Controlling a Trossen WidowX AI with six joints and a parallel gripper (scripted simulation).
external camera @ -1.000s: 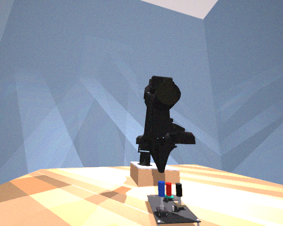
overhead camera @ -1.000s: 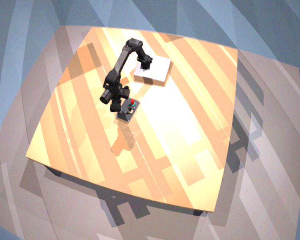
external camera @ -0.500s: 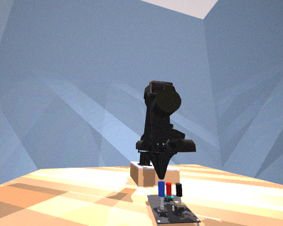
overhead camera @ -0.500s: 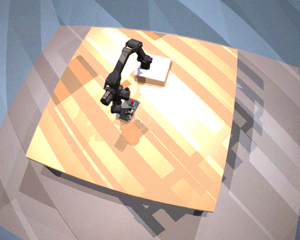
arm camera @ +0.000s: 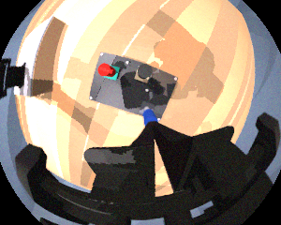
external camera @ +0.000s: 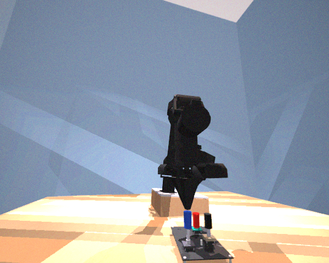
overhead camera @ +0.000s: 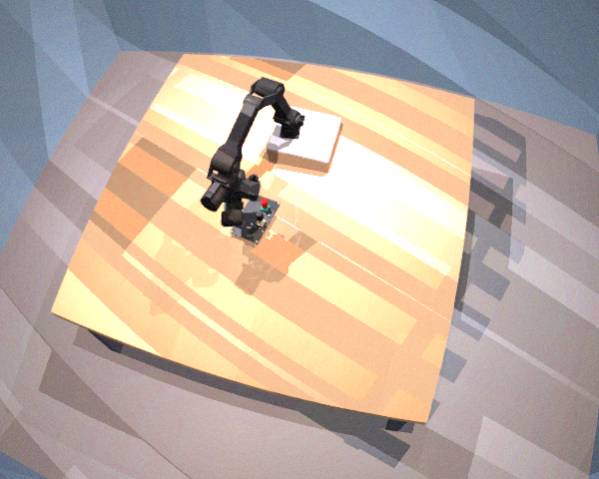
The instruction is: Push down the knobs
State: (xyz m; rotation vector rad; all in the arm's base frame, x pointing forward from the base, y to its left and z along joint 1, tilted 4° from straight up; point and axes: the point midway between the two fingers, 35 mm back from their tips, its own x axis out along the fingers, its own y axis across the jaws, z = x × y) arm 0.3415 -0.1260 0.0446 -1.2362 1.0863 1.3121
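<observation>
The blue knob is 2 cm below my gripper tip. Round my gripper tip: red knob (6 cm behind, 7 cm to the left, 5 cm below).
</observation>
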